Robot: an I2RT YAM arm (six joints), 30 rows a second.
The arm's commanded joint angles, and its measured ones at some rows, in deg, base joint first. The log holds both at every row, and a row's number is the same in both.
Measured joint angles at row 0:
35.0 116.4 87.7 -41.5 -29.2 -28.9
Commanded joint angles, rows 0 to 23:
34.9 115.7 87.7 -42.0 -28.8 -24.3
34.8 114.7 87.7 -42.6 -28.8 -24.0
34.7 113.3 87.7 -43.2 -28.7 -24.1
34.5 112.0 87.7 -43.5 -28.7 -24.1
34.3 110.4 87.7 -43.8 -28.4 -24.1
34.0 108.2 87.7 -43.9 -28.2 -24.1
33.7 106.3 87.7 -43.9 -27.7 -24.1
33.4 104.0 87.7 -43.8 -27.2 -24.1
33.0 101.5 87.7 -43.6 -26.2 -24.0
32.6 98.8 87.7 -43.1 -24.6 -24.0
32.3 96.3 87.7 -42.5 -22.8 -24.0
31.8 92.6 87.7 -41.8 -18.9 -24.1
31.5 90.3 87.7 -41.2 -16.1 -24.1
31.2 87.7 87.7 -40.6 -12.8 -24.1
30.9 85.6 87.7 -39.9 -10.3 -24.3
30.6 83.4 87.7 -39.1 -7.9 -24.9
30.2 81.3 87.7 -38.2 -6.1 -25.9
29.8 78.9 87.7 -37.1 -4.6 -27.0
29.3 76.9 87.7 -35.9 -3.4 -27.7
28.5 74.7 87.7 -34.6 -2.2 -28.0
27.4 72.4 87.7 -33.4 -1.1 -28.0
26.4 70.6 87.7 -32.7 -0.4 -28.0
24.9 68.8 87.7 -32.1 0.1 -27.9
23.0 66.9 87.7 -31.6 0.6 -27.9
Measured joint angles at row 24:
27.1 72.1 87.1 -33.0 -5.1 -27.1
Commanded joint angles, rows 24 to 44:
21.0 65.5 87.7 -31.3 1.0 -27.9
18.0 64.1 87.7 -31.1 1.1 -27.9
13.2 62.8 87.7 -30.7 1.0 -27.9
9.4 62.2 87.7 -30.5 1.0 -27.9
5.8 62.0 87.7 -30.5 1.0 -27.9
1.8 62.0 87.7 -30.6 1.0 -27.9
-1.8 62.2 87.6 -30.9 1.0 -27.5
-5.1 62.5 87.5 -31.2 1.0 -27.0
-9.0 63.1 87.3 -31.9 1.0 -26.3
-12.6 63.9 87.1 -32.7 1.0 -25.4
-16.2 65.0 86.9 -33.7 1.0 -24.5
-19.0 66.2 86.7 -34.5 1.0 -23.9
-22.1 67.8 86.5 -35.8 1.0 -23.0
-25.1 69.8 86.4 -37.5 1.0 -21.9
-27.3 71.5 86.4 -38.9 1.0 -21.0
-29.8 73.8 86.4 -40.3 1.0 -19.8
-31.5 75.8 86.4 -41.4 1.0 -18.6
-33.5 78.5 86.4 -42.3 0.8 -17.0
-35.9 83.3 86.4 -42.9 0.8 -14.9
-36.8 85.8 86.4 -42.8 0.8 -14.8
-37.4 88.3 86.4 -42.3 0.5 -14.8
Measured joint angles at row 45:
-34.6 81.3 86.7 -42.7 1.2 -19.4
